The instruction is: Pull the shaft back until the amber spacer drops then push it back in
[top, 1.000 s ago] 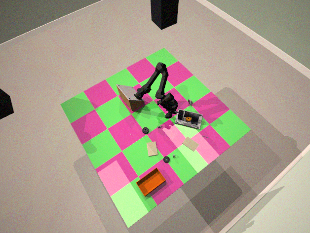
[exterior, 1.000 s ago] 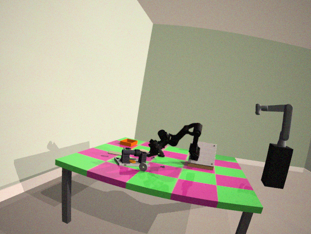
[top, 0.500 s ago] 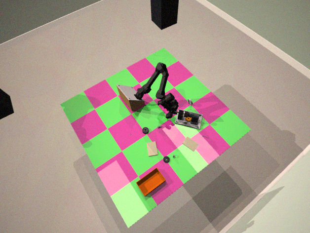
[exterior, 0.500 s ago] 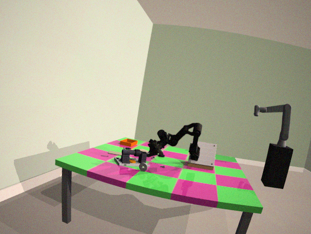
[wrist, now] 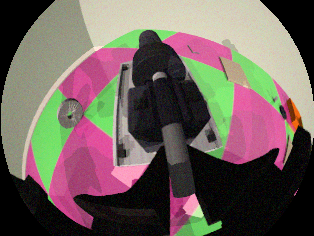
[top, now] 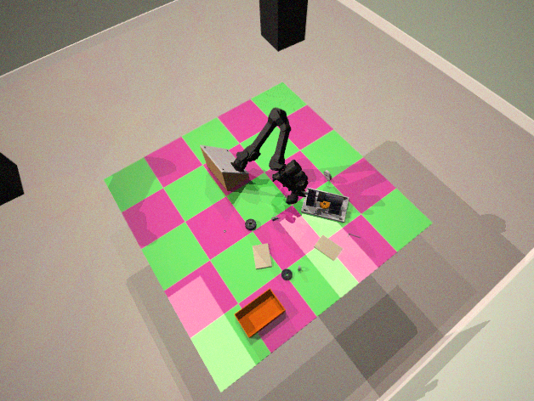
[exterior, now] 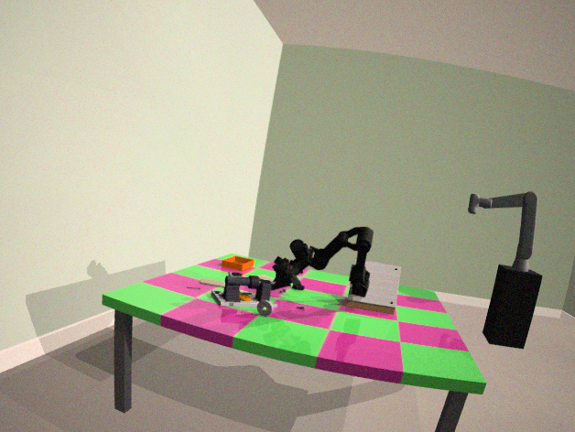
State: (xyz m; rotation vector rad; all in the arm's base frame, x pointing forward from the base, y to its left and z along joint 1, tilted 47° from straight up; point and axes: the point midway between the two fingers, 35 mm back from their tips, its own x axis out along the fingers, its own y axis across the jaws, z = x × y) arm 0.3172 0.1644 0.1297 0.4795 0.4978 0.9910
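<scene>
Now: the grey shaft 50 mm ahead of my gripper tip, 40 mm to the left of it and 30 mm above it. Round my gripper tip: grey gear 180 mm to the left, 50 mm behind, 20 mm below; amber spacer 80 mm ahead, 70 mm to the left, 40 mm below; orange tray 510 mm to the right, 370 mm ahead, 40 mm below.
</scene>
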